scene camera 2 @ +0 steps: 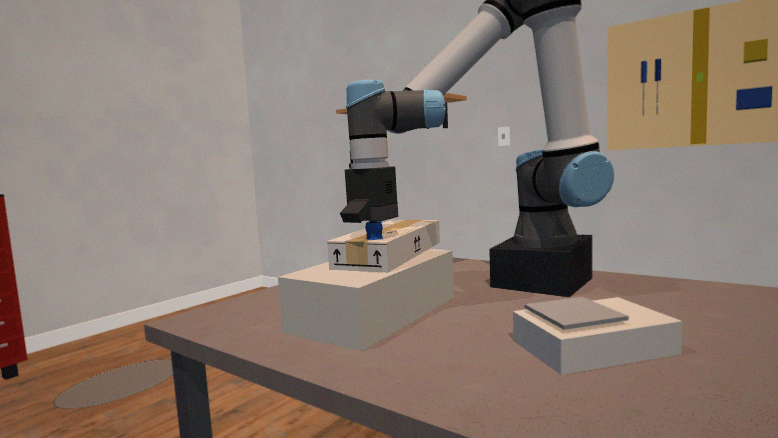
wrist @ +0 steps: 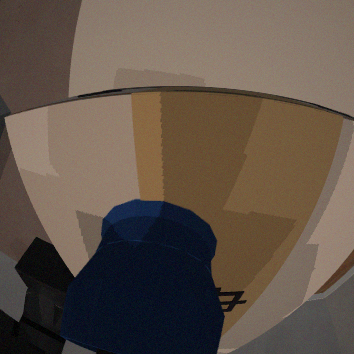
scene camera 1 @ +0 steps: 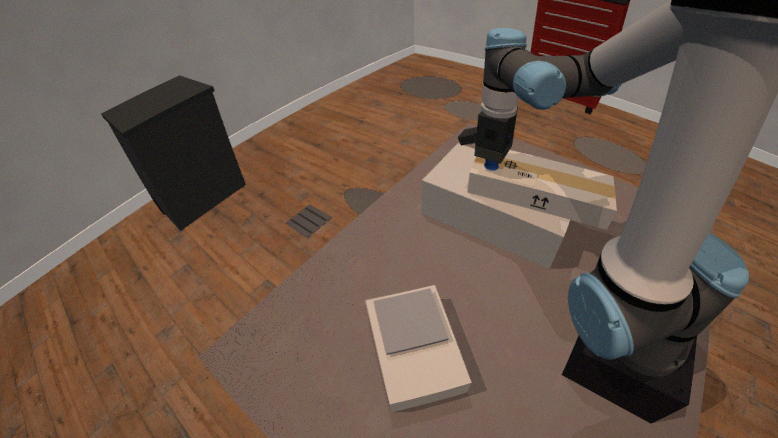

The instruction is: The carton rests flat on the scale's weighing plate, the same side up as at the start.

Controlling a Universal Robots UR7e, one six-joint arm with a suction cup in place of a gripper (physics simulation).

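Pixels of known places: end effector, tool point: (scene camera 2: 374, 241) (wrist: 160, 231) (scene camera 1: 491, 168); arm's base, origin of the base link: (scene camera 2: 545, 241) (wrist: 54, 300).
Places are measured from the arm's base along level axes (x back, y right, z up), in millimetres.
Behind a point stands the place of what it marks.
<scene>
The white carton (scene camera 1: 571, 202) @[z 54, x -219, y 221 mm] (scene camera 2: 358, 253) @[z 42, x -464, y 243 mm] (wrist: 95, 135) with tan tape lies on a large pale block (scene camera 1: 489, 228) @[z -60, x -378, y 164 mm] (scene camera 2: 321, 304) @[z -35, x -566, y 258 mm], arrows on its sides pointing up. It sits at an angle to the block, and its far end sticks out past the block's edge. My suction cup (scene camera 1: 491, 167) (scene camera 2: 374, 237) (wrist: 159, 215), blue, is at the carton's top near one end, touching it or very close; suction appears off, so I count it open. The scale (scene camera 1: 427, 375) @[z -53, x -329, y -225 mm] (scene camera 2: 620, 342) @[z -72, x -438, y -224 mm] stands apart on the table, its grey weighing plate (scene camera 1: 411, 321) @[z -38, x -405, y -153 mm] (scene camera 2: 577, 312) @[z -38, x -422, y -159 mm] bare.
The table (scene camera 1: 326, 304) @[z -108, x -602, y -184 mm] (scene camera 2: 435, 375) @[z -108, x -596, y 12 mm] carries the block, the scale and the arm's black base (scene camera 1: 626, 380) @[z -15, x -14, y -88 mm] (scene camera 2: 538, 269) @[z -49, x -100, y -10 mm]. A black cabinet (scene camera 1: 179, 157) stands off the table at the left in scene view 1. A red drawer cabinet (scene camera 1: 577, 27) (scene camera 2: 10, 304) stands beyond the table.
</scene>
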